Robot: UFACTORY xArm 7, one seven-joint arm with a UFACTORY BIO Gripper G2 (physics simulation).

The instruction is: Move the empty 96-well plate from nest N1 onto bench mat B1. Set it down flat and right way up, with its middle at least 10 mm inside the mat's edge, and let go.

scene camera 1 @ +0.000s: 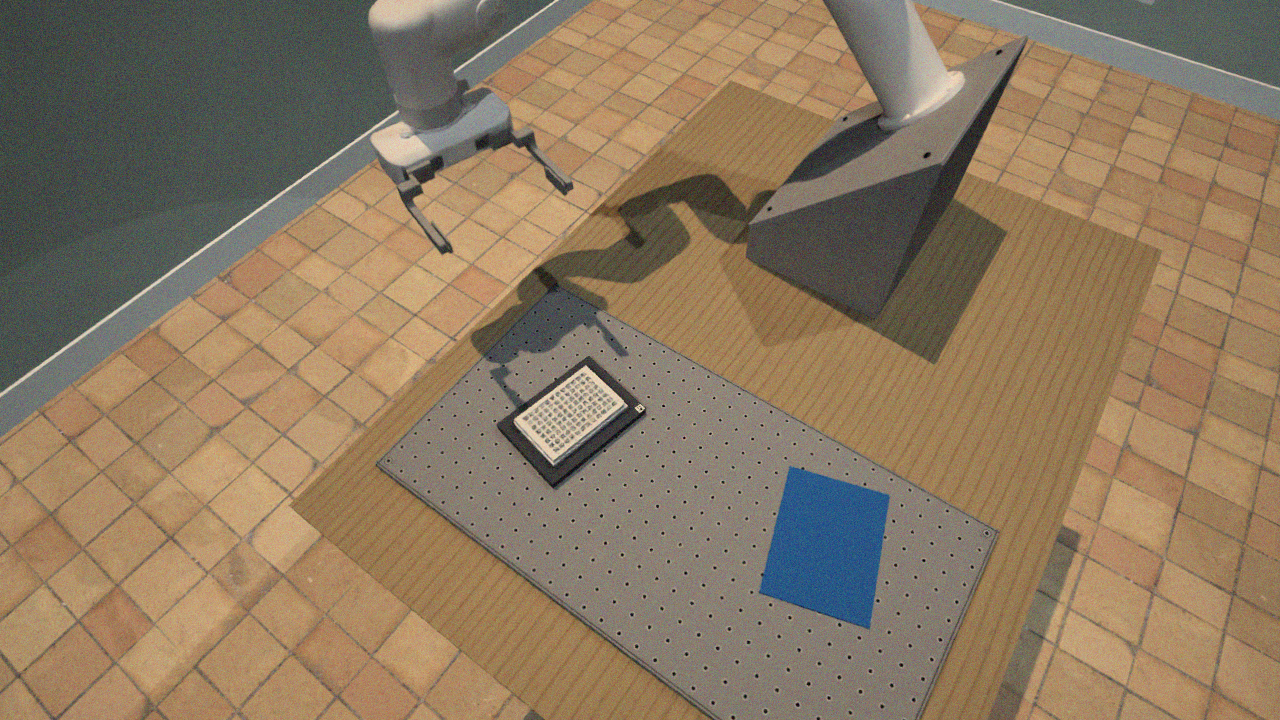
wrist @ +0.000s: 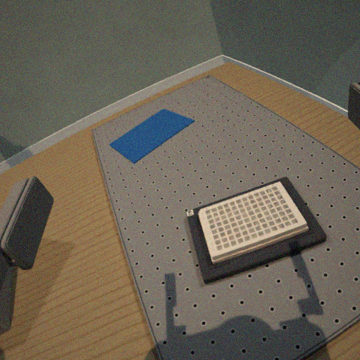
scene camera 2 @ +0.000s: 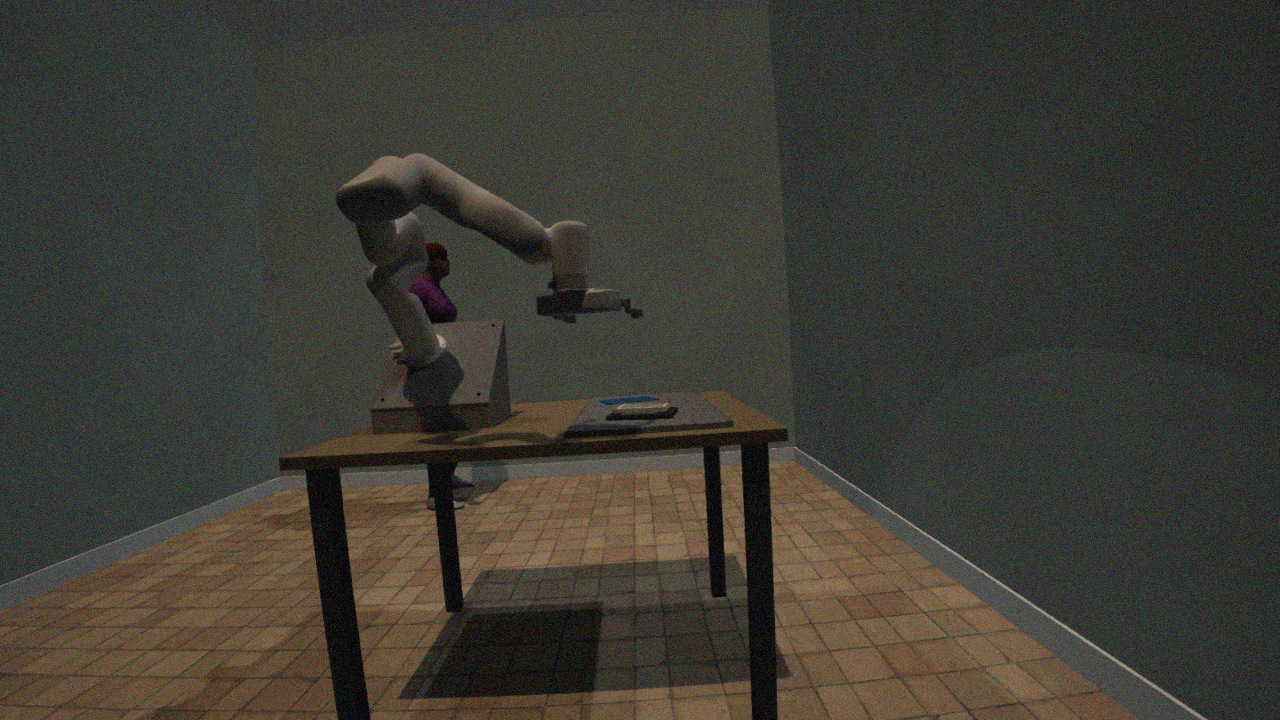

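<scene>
The cream 96-well plate lies flat in the dark nest, with its wells facing up. A small white tag marks one corner of the nest. The blue bench mat lies flat, apart from the nest, and bears no plate. My gripper is open and empty, high above the work surface. Its fingers are spread wide and point down, and in the wrist view they show at the left and right edges. They do not touch the plate.
The nest and mat lie on a grey perforated board on the wooden table. The arm's grey wedge-shaped base stands on the table. A person stands behind the arm.
</scene>
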